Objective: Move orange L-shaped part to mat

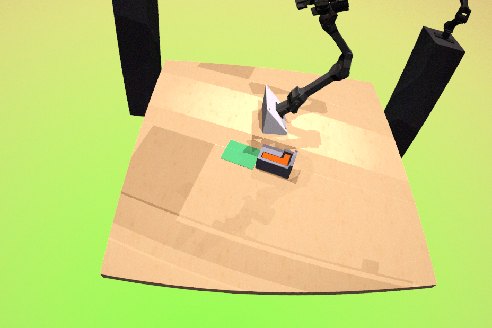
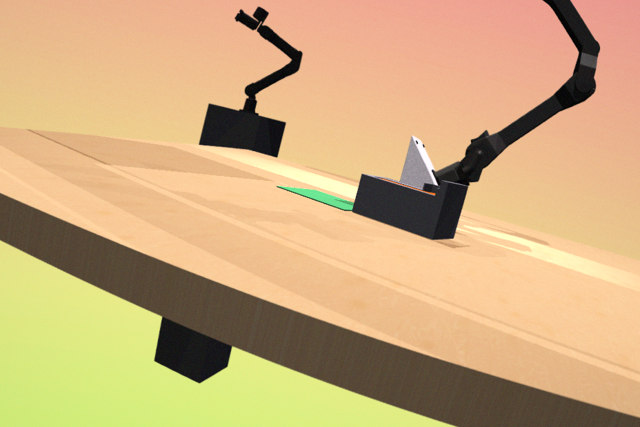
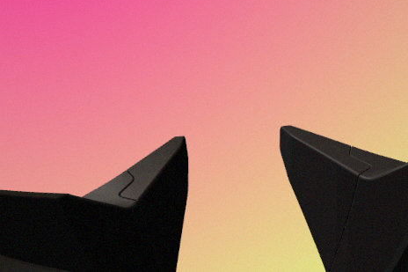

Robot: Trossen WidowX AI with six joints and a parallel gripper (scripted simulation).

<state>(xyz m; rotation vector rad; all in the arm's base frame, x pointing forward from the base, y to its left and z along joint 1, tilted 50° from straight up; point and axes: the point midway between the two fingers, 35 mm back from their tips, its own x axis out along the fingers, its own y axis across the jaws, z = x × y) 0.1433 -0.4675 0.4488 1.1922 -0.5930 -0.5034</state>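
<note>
Right now my gripper tip is 17 cm short of the orange L-shaped part, 2 cm to the left of it and 70 cm above it. The rest, counted from my gripper tip: green mat: 13 cm ahead, 18 cm to the right, 76 cm below.
</note>
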